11 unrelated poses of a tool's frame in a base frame.
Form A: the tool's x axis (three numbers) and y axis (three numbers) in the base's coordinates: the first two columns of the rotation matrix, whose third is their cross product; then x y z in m.
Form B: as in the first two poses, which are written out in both.
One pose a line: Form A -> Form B
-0.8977, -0.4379, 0.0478, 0.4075, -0.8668, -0.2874, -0.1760, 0.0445, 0.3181 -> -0.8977, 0.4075, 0.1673, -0.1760; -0.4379, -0.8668, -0.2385, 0.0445; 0.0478, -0.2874, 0.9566, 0.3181; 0, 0, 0, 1
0.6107, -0.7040, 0.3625, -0.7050, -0.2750, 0.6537, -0.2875, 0.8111, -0.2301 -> 0.6107, -0.7050, -0.3605, -0.2875; -0.7040, -0.2750, -0.6548, 0.8111; 0.3625, 0.6537, -0.6643, -0.2301; 0, 0, 0, 1
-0.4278, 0.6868, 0.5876, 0.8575, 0.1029, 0.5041, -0.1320, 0.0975, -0.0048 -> -0.4278, 0.8575, 0.2858, -0.1320; 0.6868, 0.1029, 0.7195, 0.0975; 0.5876, 0.5041, -0.6330, -0.0048; 0, 0, 0, 1
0.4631, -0.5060, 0.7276, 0.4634, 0.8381, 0.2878, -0.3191, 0.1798, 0.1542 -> 0.4631, 0.4634, -0.7554, -0.3191; -0.5060, 0.8381, 0.2039, 0.1798; 0.7276, 0.2878, 0.6226, 0.1542; 0, 0, 0, 1
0.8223, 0.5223, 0.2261, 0.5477, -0.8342, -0.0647, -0.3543, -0.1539, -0.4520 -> 0.8223, 0.5477, 0.1548, -0.3543; 0.5223, -0.8342, 0.1770, -0.1539; 0.2261, -0.0647, -0.9720, -0.4520; 0, 0, 0, 1
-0.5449, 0.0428, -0.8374, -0.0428, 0.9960, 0.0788, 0.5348, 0.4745, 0.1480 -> -0.5449, -0.0428, 0.8374, 0.5348; 0.0428, 0.9960, 0.0788, 0.4745; -0.8374, 0.0788, -0.5409, 0.1480; 0, 0, 0, 1
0.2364, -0.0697, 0.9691, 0.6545, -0.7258, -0.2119, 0.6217, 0.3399, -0.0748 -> 0.2364, 0.6545, 0.7181, 0.6217; -0.0697, -0.7258, 0.6844, 0.3399; 0.9691, -0.2119, -0.1260, -0.0748; 0, 0, 0, 1
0.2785, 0.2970, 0.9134, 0.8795, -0.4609, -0.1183, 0.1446, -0.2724, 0.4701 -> 0.2785, 0.8795, 0.3859, 0.1446; 0.2970, -0.4609, 0.8363, -0.2724; 0.9134, -0.1183, -0.3896, 0.4701; 0, 0, 0, 1
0.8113, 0.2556, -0.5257, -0.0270, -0.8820, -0.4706, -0.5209, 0.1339, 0.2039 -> 0.8113, -0.0270, -0.5840, -0.5209; 0.2556, -0.8820, 0.3960, 0.1339; -0.5257, -0.4706, -0.7087, 0.2039; 0, 0, 0, 1
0.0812, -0.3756, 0.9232, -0.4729, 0.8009, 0.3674, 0.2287, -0.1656, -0.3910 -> 0.0812, -0.4729, -0.8774, 0.2287; -0.3756, 0.8009, -0.4664, -0.1656; 0.9232, 0.3674, -0.1126, -0.3910; 0, 0, 0, 1
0.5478, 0.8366, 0.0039, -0.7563, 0.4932, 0.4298, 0.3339, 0.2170, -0.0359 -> 0.5478, -0.7563, 0.3576, 0.3339; 0.8366, 0.4932, -0.2384, 0.2170; 0.0039, 0.4298, 0.9029, -0.0359; 0, 0, 0, 1
